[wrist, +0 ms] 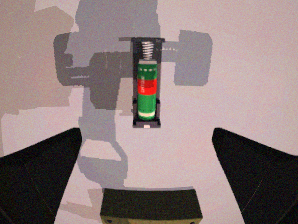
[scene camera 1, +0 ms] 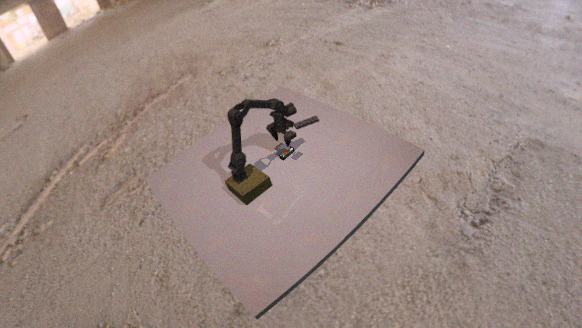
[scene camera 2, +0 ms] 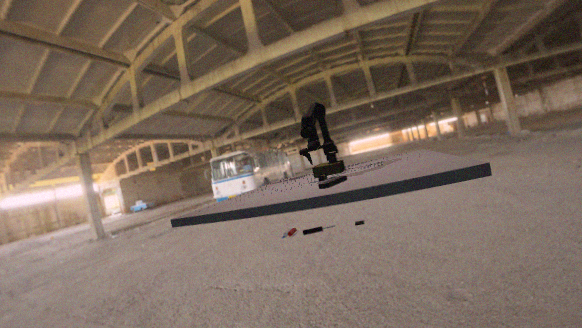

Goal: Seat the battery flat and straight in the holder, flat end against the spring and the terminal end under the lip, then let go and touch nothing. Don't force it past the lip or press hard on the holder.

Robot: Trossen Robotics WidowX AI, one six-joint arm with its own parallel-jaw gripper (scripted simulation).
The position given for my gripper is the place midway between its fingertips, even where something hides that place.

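Gripper (wrist: 148,135) open, nothing held by my gripper. Also present: a battery (wrist: 147,73).
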